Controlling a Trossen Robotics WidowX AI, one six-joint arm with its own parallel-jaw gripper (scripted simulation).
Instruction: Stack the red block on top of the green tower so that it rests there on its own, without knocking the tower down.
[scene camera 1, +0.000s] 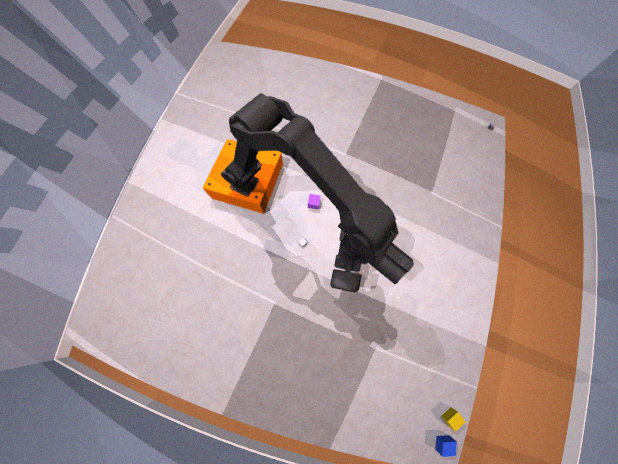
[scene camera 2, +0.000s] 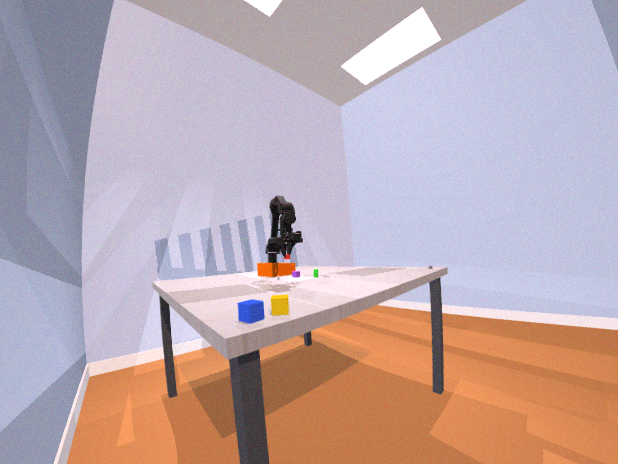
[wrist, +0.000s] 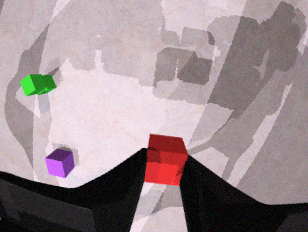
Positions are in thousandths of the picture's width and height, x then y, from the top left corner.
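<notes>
Red block (wrist: 544, 670), held by the gripper (scene camera 1: 559, 548). Scene camera 1 does not show the block, hidden by the gripper. Wrist view shows the gripper (wrist: 531, 675) too.
</notes>
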